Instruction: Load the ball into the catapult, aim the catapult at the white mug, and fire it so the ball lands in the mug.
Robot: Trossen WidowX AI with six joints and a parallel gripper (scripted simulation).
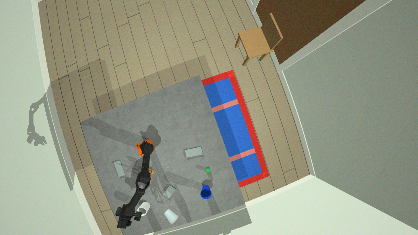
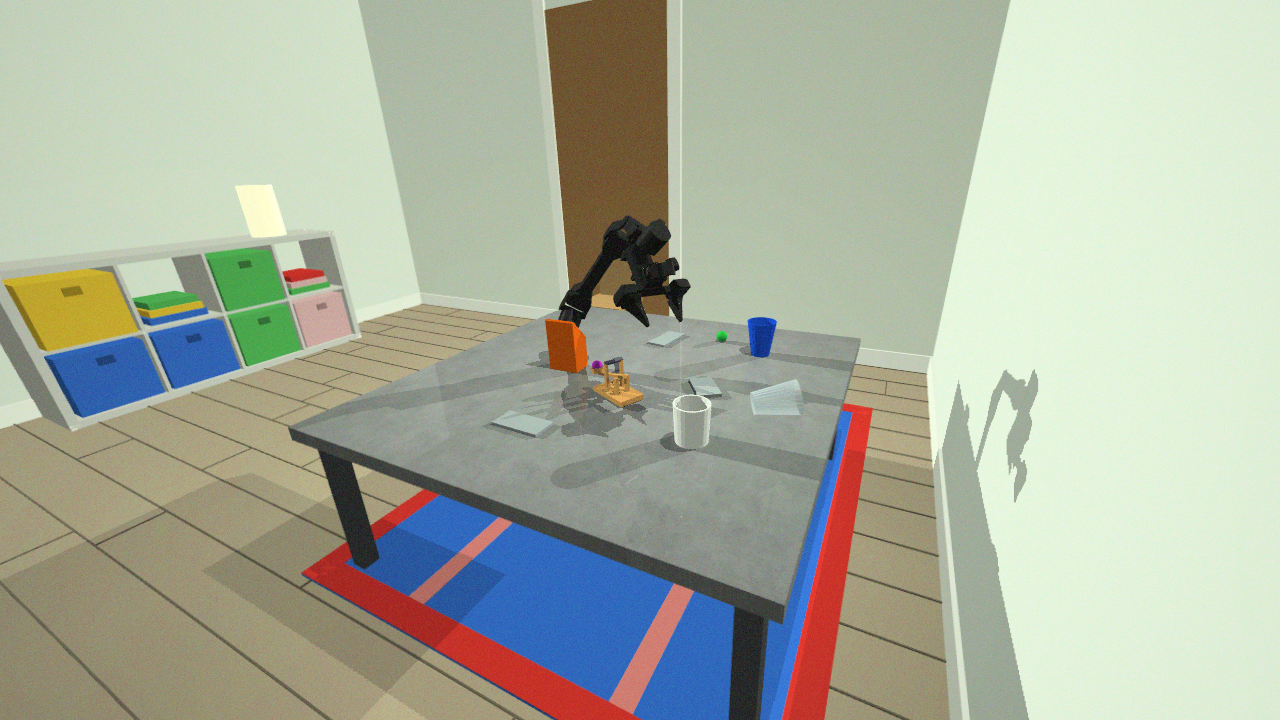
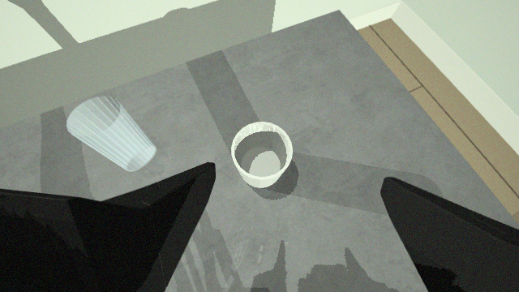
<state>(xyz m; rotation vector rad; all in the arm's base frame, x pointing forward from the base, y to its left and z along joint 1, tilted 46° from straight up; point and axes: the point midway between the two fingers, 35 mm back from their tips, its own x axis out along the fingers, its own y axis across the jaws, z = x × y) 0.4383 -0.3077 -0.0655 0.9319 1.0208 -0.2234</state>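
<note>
Right now my gripper tip is 29 cm past the purple ball, 22 cm above it and 18 cm to the right of it. The rest, counted from my gripper tip: white mug: 25 cm below, 8 cm ahead, 3 cm to the right; then blue cup: 60 cm to the left, 25 cm below, 12 cm ahead; then wooden catapult: 23 cm below, 23 cm behind, 17 cm to the left.
</note>
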